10 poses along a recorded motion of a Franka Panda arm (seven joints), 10 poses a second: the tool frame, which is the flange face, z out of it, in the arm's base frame.
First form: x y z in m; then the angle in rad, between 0 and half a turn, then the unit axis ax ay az.
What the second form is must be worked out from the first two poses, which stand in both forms.
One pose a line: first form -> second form
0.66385, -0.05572, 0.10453, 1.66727, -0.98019, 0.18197, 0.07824 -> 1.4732, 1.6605, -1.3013, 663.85, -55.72, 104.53
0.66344, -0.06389, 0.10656, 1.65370, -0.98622, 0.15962, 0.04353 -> 1.4576, 1.6516, -1.3631, 663.44, -63.89, 106.56
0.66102, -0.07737, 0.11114, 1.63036, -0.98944, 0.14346, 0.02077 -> 1.4489, 1.6299, -1.4048, 661.02, -77.37, 111.14
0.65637, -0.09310, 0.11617, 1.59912, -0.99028, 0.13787, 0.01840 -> 1.4514, 1.5988, -1.4135, 656.37, -93.10, 116.17
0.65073, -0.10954, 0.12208, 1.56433, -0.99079, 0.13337, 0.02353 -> 1.4604, 1.5638, -1.4136, 650.73, -109.54, 122.08
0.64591, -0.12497, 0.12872, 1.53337, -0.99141, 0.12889, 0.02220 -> 1.4629, 1.5329, -1.4201, 645.91, -124.97, 128.72
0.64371, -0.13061, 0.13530, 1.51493, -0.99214, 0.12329, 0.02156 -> 1.4675, 1.5145, -1.4268, 643.71, -130.61, 135.30
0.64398, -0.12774, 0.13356, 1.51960, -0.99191, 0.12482, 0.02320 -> 1.4677, 1.5191, -1.4236, 643.98, -127.74, 133.56
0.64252, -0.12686, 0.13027, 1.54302, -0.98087, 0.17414, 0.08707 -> 1.4796, 1.5356, -1.3106, 642.52, -126.86, 130.27
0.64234, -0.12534, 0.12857, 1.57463, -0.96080, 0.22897, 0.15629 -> 1.4925, 1.5501, -1.1812, 642.34, -125.34, 128.57
